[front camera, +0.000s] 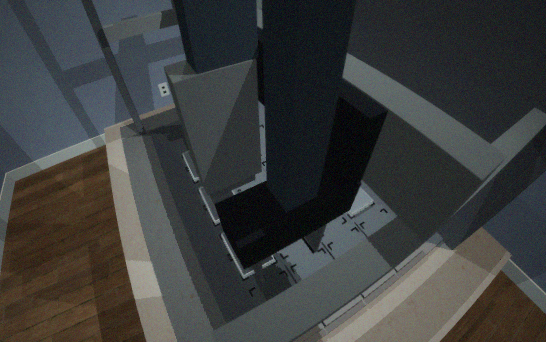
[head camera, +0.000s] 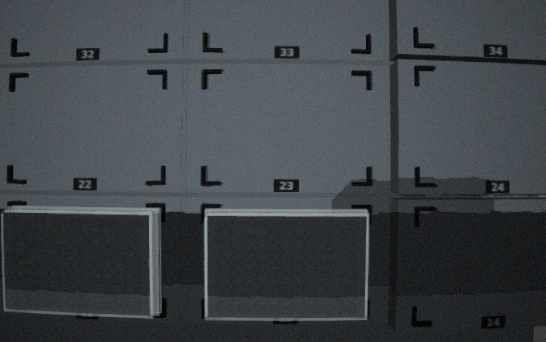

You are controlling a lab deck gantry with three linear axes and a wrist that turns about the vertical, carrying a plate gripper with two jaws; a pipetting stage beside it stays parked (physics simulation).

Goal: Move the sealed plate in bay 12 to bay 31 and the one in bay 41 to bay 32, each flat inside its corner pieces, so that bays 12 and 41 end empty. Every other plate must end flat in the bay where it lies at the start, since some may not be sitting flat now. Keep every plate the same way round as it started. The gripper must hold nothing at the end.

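Pixels of known places: gripper, between the fingertips: (front camera: 284, 258); robot's base, origin of its link: (front camera: 182, 156).
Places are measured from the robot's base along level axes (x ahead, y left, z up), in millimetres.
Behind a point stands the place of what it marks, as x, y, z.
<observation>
My gripper (front camera: 286, 265) @[510, 70, 159], under its black hand, is open, with a dark jaw on either side and no plate between them. It hangs above the deck around the third column; its jaws do not show in the head view. The sealed plate in bay 12 (head camera: 77, 255) @[231, 50, 14] (front camera: 209, 206) @[240, 7, 14] looks flat inside its corner pieces at the lower left of the head view. The plate in bay 13 (head camera: 286, 257) @[392, 51, 14] (front camera: 233, 256) @[400, 3, 14] also looks flat. The part of bay 32 (head camera: 90, 25) @[229, 235, 0] in the head view holds no plate. Bays 41 and 31 are hidden behind the gantry in the front view.
Bays 22 (head camera: 90, 130) @[232, 148, 0], 23 (head camera: 286, 130) @[392, 148, 0] and 33 (head camera: 286, 25) @[392, 233, 0] hold no plate where they show. Another plate (front camera: 190, 167) @[76, 7, 14] lies at the deck's left edge, and one (front camera: 361, 201) @[438, 373, 14] at the right. The gantry column (front camera: 305, 110) @[530, 60, 480] and a grey housing (front camera: 220, 120) @[408, 35, 400] rise over the deck.
</observation>
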